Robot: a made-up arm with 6 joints. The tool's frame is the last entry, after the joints.
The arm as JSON. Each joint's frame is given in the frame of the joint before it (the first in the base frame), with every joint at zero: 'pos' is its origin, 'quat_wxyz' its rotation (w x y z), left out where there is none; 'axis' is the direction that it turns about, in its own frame. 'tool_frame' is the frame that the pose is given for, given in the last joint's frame.
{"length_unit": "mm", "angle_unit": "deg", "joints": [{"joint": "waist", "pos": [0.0, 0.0, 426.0], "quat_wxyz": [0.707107, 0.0, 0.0, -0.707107], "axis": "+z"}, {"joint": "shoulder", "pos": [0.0, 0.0, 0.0], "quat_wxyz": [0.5, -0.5, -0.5, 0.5], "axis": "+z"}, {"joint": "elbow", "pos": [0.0, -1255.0, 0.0], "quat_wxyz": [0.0, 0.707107, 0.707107, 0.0], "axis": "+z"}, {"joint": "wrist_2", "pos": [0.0, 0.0, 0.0], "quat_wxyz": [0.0, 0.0, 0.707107, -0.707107], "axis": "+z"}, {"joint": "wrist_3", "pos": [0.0, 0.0, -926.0], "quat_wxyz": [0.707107, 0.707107, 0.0, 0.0], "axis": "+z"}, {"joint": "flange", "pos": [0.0, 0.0, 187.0], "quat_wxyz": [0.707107, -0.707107, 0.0, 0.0], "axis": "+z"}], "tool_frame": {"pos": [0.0, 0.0, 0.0], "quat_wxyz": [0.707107, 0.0, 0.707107, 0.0]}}
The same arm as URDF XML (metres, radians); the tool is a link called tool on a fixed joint. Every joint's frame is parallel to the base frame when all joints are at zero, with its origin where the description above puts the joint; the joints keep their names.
<robot name="arm">
<joint name="tool_joint" type="fixed"><parent link="link6"/><child link="tool"/><origin xyz="0 0 0"/></joint>
<joint name="flange" type="continuous"><parent link="link5"/><child link="link6"/><origin xyz="0 -0.187 0"/><axis xyz="-1 0 0"/></joint>
<joint name="wrist_3" type="continuous"><parent link="link4"/><child link="link5"/><origin xyz="0.926 0 0"/><axis xyz="0 -1 0"/></joint>
<joint name="wrist_2" type="continuous"><parent link="link3"/><child link="link4"/><origin xyz="0 0 0"/><axis xyz="-1 0 0"/></joint>
<joint name="elbow" type="continuous"><parent link="link2"/><child link="link3"/><origin xyz="0 0 1.255"/><axis xyz="0 -1 0"/></joint>
<joint name="shoulder" type="continuous"><parent link="link1"/><child link="link2"/><origin xyz="0 0 0"/><axis xyz="0 1 0"/></joint>
<joint name="waist" type="continuous"><parent link="base"/><child link="link1"/><origin xyz="0 0 0.426"/><axis xyz="0 0 1"/></joint>
<link name="base"/>
<link name="link1"/>
<link name="link2"/>
<link name="link3"/>
<link name="link4"/>
<link name="link5"/>
<link name="link6"/>
<link name="tool"/>
</robot>

